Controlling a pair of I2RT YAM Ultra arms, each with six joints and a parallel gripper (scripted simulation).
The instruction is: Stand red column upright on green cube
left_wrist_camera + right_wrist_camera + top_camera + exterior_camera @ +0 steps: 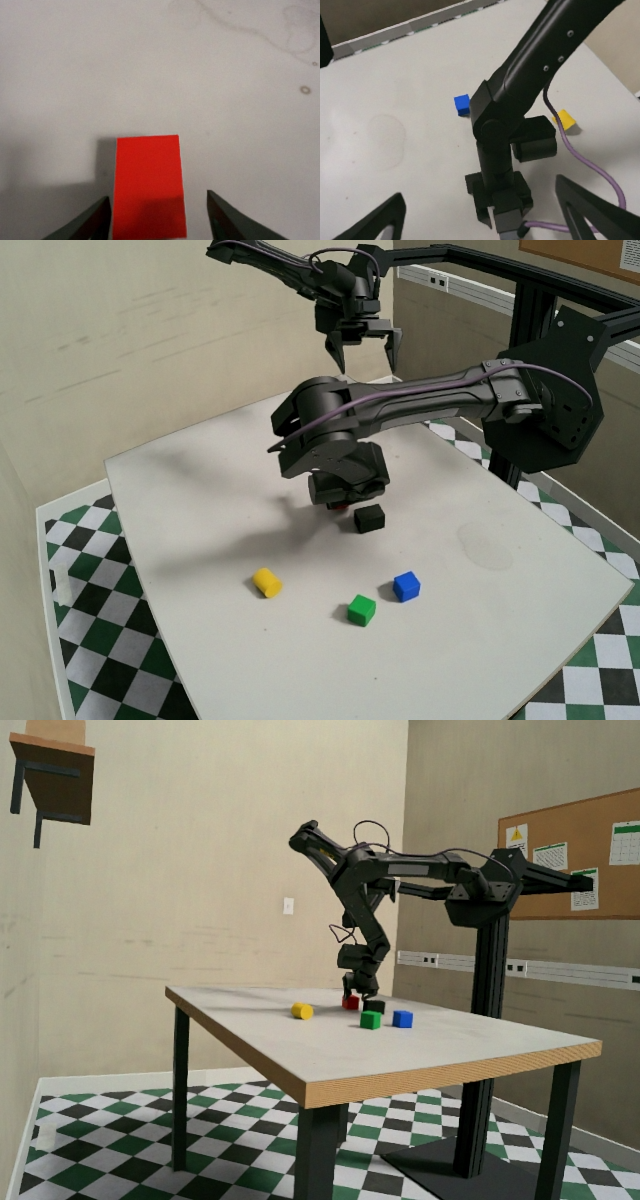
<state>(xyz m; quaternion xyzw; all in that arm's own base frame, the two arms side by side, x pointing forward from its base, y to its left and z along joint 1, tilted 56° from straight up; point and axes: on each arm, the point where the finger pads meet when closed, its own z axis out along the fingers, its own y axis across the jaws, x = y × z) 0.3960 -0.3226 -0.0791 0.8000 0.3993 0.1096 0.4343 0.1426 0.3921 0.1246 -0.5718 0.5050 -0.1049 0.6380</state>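
Now: the red column 20 mm to the right of my left hand and 20 mm below it. Also, from my left hand: blue cube (20 mm ahead, 290 mm to the left, 20 mm below); black block (20 mm behind, 90 mm to the left, 20 mm below); yellow cylinder (250 mm ahead, 150 mm to the left, 20 mm below).
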